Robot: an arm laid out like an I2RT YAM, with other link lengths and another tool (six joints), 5 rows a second.
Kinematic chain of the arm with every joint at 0, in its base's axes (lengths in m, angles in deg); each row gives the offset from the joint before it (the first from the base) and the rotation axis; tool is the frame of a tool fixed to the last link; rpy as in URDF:
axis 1: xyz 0 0 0.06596 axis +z
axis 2: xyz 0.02 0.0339 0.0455 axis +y
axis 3: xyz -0.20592 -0.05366 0 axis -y
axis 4: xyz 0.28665 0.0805 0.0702 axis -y
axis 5: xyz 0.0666 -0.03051 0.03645 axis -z
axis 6: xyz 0.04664 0 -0.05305 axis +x
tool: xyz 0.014 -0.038 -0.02 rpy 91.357 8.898 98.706
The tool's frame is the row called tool.
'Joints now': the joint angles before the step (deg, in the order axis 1, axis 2, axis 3, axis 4, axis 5, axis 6). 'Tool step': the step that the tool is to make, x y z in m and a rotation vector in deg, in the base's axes. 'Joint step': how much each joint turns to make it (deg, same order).
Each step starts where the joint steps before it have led.
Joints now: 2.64 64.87 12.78 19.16 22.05 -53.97
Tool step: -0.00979 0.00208 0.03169 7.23 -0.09 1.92
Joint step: -0.09 -18.40 -1.18 -18.51 -5.67 5.19
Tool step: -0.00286 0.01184 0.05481 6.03 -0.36 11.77
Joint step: -0.18 -14.73 5.09 -18.92 -13.27 -1.66
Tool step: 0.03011 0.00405 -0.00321 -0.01 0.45 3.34
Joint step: -0.17 14.34 6.06 7.89 -2.93 -1.93
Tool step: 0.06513 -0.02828 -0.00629 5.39 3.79 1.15
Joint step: -7.02 25.32 16.78 4.58 -9.72 -0.45
